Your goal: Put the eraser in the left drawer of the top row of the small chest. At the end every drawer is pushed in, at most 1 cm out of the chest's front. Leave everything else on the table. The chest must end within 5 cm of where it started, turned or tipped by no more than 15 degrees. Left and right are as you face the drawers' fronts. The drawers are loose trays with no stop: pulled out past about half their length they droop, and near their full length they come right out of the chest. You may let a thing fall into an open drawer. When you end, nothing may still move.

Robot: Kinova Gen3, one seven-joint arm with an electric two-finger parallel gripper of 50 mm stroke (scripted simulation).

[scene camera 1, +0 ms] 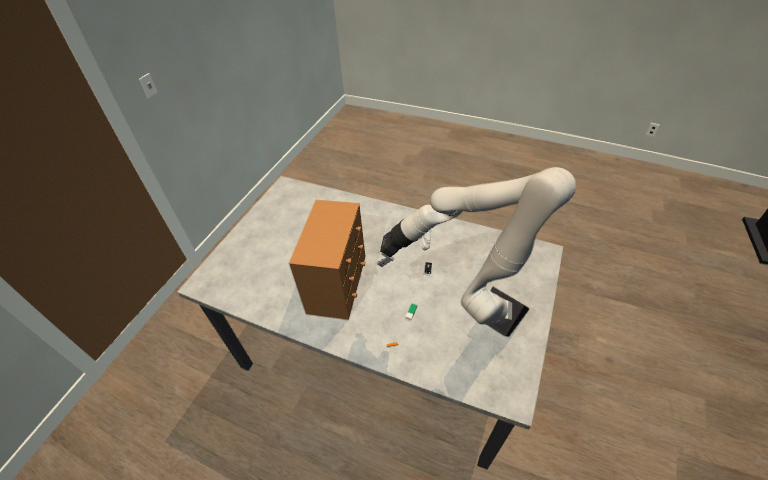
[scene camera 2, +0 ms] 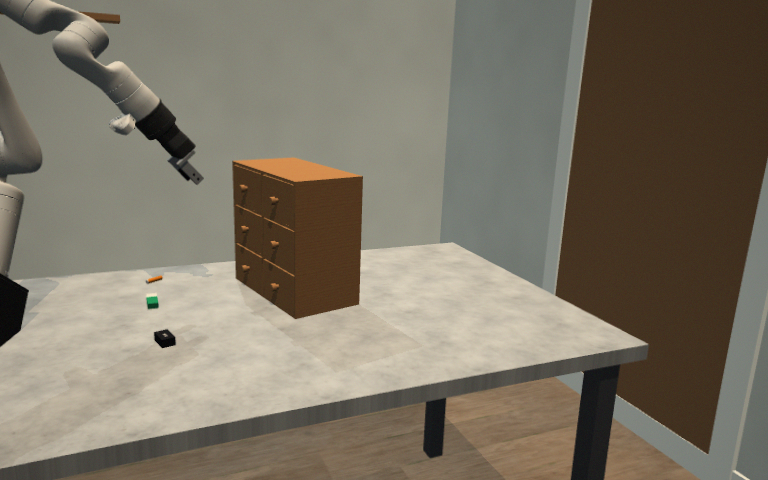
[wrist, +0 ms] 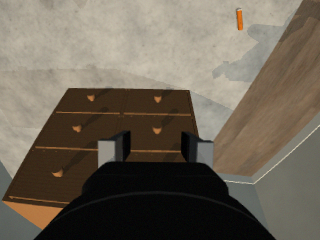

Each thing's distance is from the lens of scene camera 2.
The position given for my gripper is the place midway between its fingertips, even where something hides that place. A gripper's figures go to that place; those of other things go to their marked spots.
my gripper [scene camera 2: 195, 179]: 1.48 m
wooden chest [scene camera 2: 327, 202]: 1.36 m
